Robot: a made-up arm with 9 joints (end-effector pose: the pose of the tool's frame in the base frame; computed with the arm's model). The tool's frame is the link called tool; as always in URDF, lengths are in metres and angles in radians. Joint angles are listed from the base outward.
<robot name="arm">
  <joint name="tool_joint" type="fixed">
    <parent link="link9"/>
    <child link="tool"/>
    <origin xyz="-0.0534 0.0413 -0.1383" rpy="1.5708 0 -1.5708"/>
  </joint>
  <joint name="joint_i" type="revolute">
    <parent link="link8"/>
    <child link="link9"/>
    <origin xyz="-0.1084 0.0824 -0.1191" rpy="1.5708 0 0"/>
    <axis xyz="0 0 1"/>
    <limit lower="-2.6" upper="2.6"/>
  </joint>
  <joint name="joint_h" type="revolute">
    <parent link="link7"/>
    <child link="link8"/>
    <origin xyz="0.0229 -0.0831 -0.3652" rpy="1.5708 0 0"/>
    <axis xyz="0 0 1"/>
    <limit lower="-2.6" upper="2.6"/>
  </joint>
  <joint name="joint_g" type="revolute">
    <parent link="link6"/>
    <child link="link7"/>
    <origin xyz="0.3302 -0.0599 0.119" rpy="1.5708 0 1.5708"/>
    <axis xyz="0 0 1"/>
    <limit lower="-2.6" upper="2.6"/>
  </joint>
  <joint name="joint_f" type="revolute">
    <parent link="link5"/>
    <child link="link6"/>
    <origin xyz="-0.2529 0.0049 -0.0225" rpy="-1.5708 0 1.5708"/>
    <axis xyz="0 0 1"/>
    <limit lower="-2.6" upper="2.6"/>
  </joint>
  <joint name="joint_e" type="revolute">
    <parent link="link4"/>
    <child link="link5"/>
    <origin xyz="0.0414 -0.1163 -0.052" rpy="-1.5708 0 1.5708"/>
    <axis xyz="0 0 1"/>
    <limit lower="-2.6" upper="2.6"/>
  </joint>
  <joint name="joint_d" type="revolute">
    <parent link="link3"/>
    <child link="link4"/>
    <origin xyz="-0.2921 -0.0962 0.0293" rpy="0 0 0"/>
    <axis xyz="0 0 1"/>
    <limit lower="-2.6" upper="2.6"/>
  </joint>
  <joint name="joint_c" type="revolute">
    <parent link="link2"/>
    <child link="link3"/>
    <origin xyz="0.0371 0.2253 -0.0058" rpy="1.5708 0 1.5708"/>
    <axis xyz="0 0 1"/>
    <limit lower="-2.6" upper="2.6"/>
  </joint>
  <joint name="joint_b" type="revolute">
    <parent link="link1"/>
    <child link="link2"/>
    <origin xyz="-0.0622 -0.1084 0.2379" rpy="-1.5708 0 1.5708"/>
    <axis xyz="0 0 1"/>
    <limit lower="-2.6" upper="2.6"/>
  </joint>
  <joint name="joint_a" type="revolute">
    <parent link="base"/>
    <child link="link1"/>
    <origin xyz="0 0 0.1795" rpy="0 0 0"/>
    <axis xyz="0 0 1"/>
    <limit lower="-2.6" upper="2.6"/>
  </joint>
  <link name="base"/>
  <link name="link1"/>
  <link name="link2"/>
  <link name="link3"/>
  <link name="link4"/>
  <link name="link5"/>
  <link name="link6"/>
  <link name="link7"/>
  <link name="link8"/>
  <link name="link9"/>
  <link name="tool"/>
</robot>
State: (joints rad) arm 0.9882 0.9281 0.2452 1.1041 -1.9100 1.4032 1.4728 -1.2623 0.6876
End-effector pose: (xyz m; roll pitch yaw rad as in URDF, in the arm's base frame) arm 0.1271 -0.2906 0.8860 -1.6003 -0.5597 1.8498
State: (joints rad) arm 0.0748 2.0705 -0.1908 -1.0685 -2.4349 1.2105 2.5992 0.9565 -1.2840
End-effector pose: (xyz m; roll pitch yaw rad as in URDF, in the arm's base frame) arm 0.0964 0.0286 0.6379 0.1111 0.3662 2.0291
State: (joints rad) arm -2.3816 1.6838 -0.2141 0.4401 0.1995 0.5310 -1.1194 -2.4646 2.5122
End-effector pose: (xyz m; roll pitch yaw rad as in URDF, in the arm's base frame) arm -0.3143 -0.0002 0.1844 2.3461 -0.0297 -1.1240
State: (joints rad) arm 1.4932 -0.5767 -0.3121 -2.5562 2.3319 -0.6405 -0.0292 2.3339 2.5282
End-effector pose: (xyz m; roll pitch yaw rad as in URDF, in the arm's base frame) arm 0.0376 0.3683 0.5721 2.1360 0.6710 -1.3579
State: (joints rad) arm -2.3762 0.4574 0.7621 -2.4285 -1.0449 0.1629 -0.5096 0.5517 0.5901
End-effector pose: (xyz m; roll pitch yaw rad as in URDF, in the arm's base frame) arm -0.3278 0.3275 0.7985 0.3543 -0.4095 -2.7879
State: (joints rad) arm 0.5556 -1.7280 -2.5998 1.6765 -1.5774 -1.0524 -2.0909 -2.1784 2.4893
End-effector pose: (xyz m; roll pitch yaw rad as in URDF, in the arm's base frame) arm -0.1627 0.1230 0.3779 -1.5071 0.8653 0.0214
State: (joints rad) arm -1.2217 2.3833 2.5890 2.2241 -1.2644 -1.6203 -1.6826 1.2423 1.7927
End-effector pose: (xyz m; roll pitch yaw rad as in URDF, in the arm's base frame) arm 0.1483 -0.1493 1.0380 -0.5555 0.4788 1.9948
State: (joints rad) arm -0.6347 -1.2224 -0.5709 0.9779 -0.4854 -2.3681 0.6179 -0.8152 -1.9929
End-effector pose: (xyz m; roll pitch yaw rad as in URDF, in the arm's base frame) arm 0.2738 -0.3182 0.2562 -2.4976 -1.3926 2.6992
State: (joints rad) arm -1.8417 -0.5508 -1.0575 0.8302 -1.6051 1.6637 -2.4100 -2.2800 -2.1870
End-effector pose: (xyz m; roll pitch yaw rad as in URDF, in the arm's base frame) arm -0.1732 0.4577 0.3468 -1.8185 0.8290 0.6776
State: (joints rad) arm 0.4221 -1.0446 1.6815 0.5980 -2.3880 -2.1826 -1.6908 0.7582 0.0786
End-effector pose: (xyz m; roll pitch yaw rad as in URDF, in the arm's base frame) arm 0.4507 -0.0898 0.0132 1.0715 -0.5774 0.9515
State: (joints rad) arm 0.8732 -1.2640 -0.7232 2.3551 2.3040 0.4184 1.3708 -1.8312 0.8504
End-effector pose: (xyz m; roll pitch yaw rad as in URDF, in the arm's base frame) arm 0.0448 -0.3113 1.0522 -0.8536 0.2319 0.5894
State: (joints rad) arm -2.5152 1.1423 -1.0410 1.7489 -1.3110 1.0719 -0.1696 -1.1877 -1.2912
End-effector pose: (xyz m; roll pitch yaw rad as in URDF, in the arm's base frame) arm -0.1230 0.5585 0.5296 2.3031 -0.4261 0.9616
